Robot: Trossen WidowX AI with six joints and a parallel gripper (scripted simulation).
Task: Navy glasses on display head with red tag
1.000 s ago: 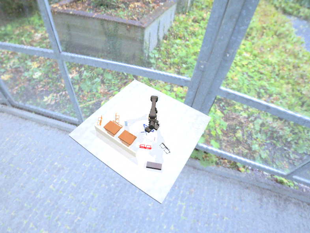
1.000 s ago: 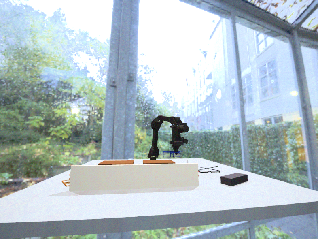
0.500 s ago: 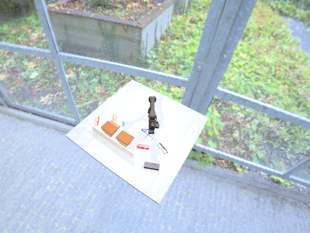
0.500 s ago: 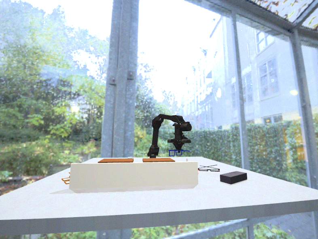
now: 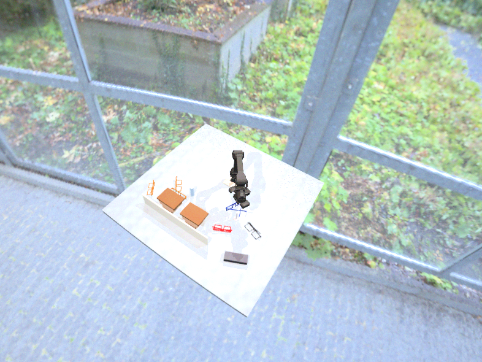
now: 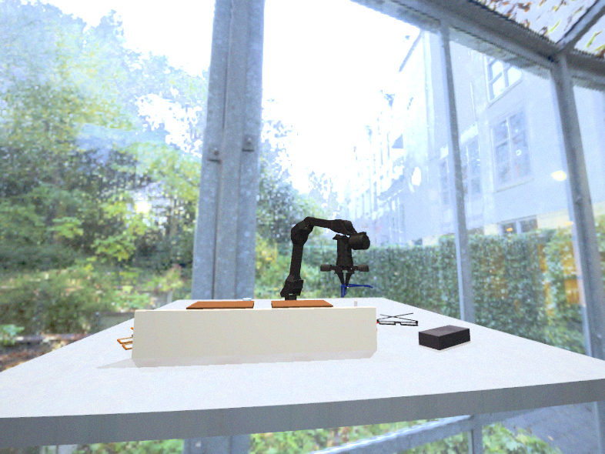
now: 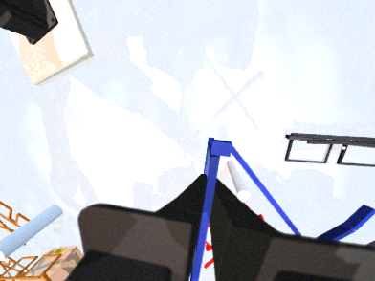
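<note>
The small white post is 10 cm below my gripper tip, 5 cm ahead of it and 2 cm to the left of it. From my gripper tip the other things lie so: long cream block (34 cm to the right, 32 cm ahead, 7 cm below); then dark case (33 cm ahead, 17 cm to the left, 10 cm below).
</note>
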